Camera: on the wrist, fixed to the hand. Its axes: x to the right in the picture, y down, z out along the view.
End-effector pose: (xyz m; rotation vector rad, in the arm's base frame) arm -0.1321 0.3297 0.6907 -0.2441 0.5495 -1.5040
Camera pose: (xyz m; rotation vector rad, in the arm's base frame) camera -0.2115 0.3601 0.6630 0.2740 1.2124 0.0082
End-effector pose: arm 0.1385 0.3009 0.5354 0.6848 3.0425 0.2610
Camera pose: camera 0.1327 0.2325 0.5927 -2.0169 -1.3670 -0.8645
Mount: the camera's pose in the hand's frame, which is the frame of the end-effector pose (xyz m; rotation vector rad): -0.0225 -0.0539 -0.0677 -0.4609 0.6227 1.4412
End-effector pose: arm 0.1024 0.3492 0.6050 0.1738 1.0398 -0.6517
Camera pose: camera 0.0134 0.3446 0.5982 0.6547 1.3023 0.9999
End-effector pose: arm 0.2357 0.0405 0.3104 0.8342 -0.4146 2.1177
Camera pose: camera 0.2597 0.0979 0.2462 0.5610 1.1057 -2.5550
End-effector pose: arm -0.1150 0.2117 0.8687 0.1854 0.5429 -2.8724
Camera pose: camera -0.0999 0.2901 0.8284 0.9286 0.7135 -1.2283
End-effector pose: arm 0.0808 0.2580 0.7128 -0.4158 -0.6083 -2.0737
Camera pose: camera 0.0432 0.2601 0.6317 -0.2777 0.4962 -0.7914
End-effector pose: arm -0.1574 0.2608 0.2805 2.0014 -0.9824 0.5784
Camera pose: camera -0.1305 0.3460 0.2781 0.3658 -1.7961 1.4122
